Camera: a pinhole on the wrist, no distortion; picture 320 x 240 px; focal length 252.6 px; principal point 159.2 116.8 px. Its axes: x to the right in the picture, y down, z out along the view. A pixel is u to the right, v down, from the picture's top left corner.
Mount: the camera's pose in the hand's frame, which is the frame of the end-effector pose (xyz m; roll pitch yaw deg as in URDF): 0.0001 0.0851 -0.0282 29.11 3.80 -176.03
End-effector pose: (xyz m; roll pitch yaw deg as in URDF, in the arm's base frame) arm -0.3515 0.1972 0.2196 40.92 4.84 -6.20
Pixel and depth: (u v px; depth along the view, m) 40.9 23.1 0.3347
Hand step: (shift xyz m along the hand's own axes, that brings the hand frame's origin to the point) 0.1220 0.3655 0.2137
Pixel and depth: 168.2 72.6 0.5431
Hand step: -0.0715 0.4282 0.3978
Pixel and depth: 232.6 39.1 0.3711
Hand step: -0.1444 0.3560 0.2328
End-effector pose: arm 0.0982 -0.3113 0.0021 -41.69 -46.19 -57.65
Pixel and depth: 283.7 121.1 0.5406
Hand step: -0.3143 0.3188 0.4299
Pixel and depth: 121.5 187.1 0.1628
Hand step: 0.0107 0.1255 0.1373
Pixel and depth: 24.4 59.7 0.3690
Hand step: 0.1600 0.3492 0.2660
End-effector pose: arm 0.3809 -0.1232 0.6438 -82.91 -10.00 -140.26
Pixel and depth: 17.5 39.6 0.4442
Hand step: 0.2037 0.4347 0.3097
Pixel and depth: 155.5 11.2 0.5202
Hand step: -0.0460 0.5260 0.3202
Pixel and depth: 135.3 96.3 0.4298
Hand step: 0.0003 0.3253 0.3322
